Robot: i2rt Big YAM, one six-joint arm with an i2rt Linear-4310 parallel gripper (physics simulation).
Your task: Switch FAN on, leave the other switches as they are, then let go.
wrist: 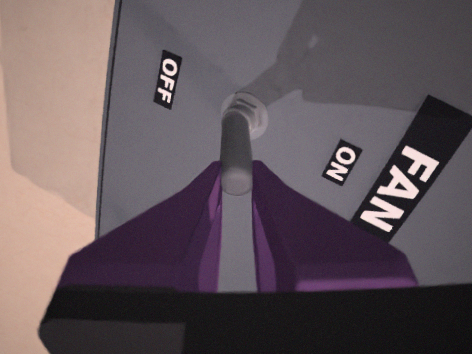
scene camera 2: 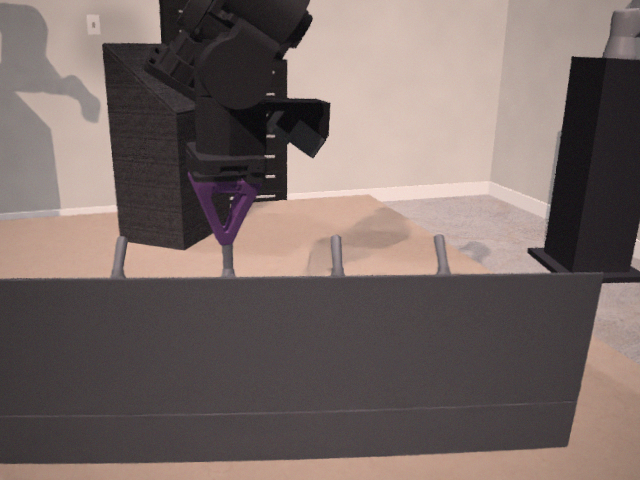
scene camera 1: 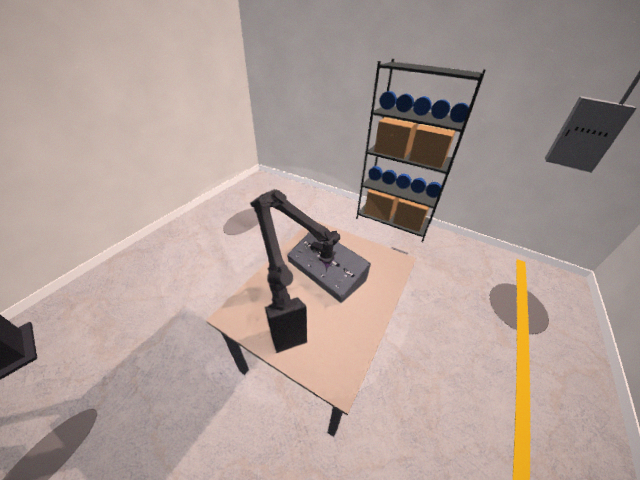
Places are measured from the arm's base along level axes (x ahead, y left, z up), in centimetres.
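Where they show: gripper, fingertip midpoint: [wrist: 236,176] [scene camera 2: 224,242] [scene camera 1: 327,266]; arm's base, link origin: [scene camera 2: 177,79] [scene camera 1: 282,305].
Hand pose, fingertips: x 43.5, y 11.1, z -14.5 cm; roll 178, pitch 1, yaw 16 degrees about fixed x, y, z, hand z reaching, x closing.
Observation:
Things, the pixels of their centre, and the offset from my fingertips. "*": a spot on its surface instead. Level surfaces: height alone.
- grey switch box, body centre: [wrist: 425,19] [scene camera 2: 284,330] [scene camera 1: 327,263] dx +7.3, dy +6.2, dz -6.9 cm
- FAN label, body centre: [wrist: 397,191] dx +6.8, dy +0.2, dz -1.2 cm
- OFF label, surface spot: [wrist: 167,80] * dx -3.5, dy +0.3, dz -5.6 cm
- FAN lever, body centre: [wrist: 235,147] [scene camera 2: 227,254] dx -0.1, dy +0.3, dz -1.4 cm
- tan table, surface height: dz -13.0 cm
The grey switch box [scene camera 1: 353,259] [scene camera 2: 310,341] [wrist: 295,200] lies under the arm. In the wrist view, the FAN label [wrist: 400,185] is at the right, with the ON label [wrist: 342,162] on its side of the switch and the OFF label [wrist: 167,80] on the far side. My purple-fingered gripper [scene camera 1: 326,266] [scene camera 2: 225,241] [wrist: 236,176] is shut on the FAN lever [scene camera 2: 227,259] [wrist: 236,142], near its tip. The lever's tip lies between the two labels' sides; whether it leans towards ON or OFF is hard to tell. The fingers hide part of the box.
In scene camera 2, another lever [scene camera 2: 119,256] stands left of the held one, and two more levers, a nearer one [scene camera 2: 337,255] and a farther one [scene camera 2: 441,254], stand to the right. The box rests on a tan table [scene camera 1: 351,330]. A shelf rack [scene camera 1: 431,70] stands behind the table.

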